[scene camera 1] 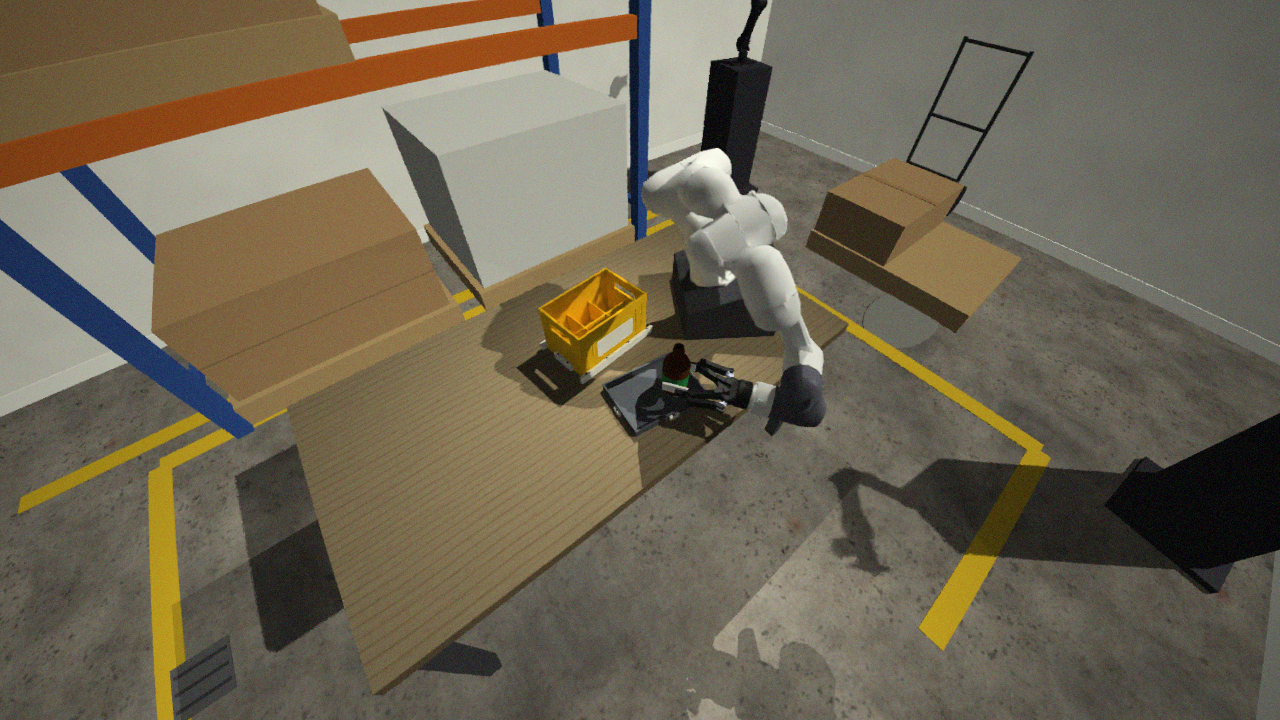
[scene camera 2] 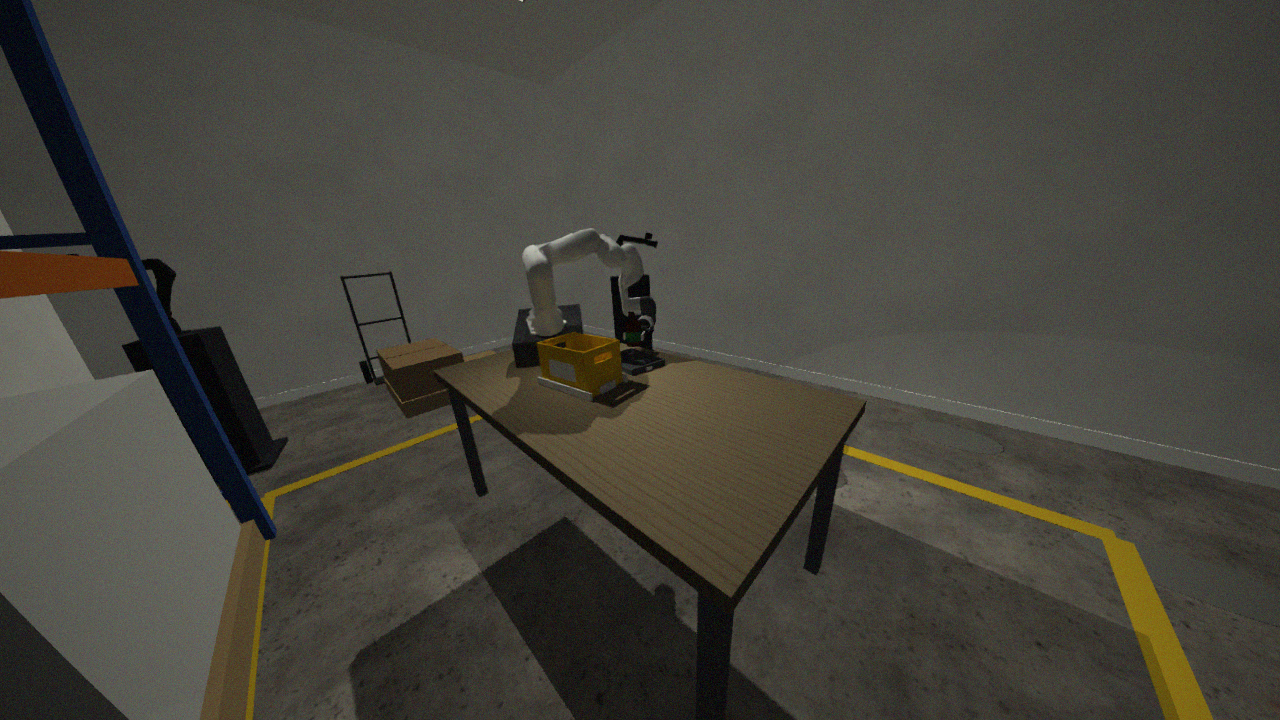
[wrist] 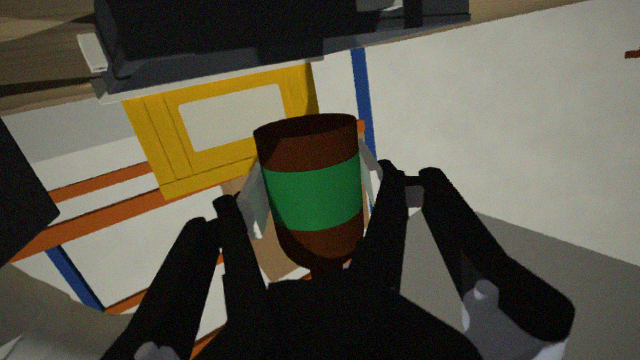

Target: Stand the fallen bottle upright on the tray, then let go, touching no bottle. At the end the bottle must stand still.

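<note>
The brown bottle with a green label (scene camera 1: pixel 677 367) (scene camera 2: pixel 633 338) (wrist: pixel 314 195) is roughly upright, base down; any slight tilt is hard to judge. My gripper (scene camera 1: pixel 689 379) (wrist: pixel 312 166) comes from the side and is shut on the bottle, with a pale fingertip pad on each side of its body. The dark grey tray (scene camera 1: pixel 624 396) (scene camera 2: pixel 648 368) (wrist: pixel 165 77) lies on the table below the bottle. In scene camera 2 and the wrist view a gap shows between the bottle's base and the tray. The bottle's neck is mostly hidden behind the gripper in the wrist view.
A yellow divided crate (scene camera 1: pixel 577 347) (scene camera 2: pixel 572 362) (wrist: pixel 172 145) stands beside the tray on the wooden table (scene camera 1: pixel 465 465) (scene camera 2: pixel 707 447). The arm's dark base block (scene camera 1: pixel 716 308) stands behind the tray. The table's edge (scene camera 1: pixel 662 484) runs close to the tray.
</note>
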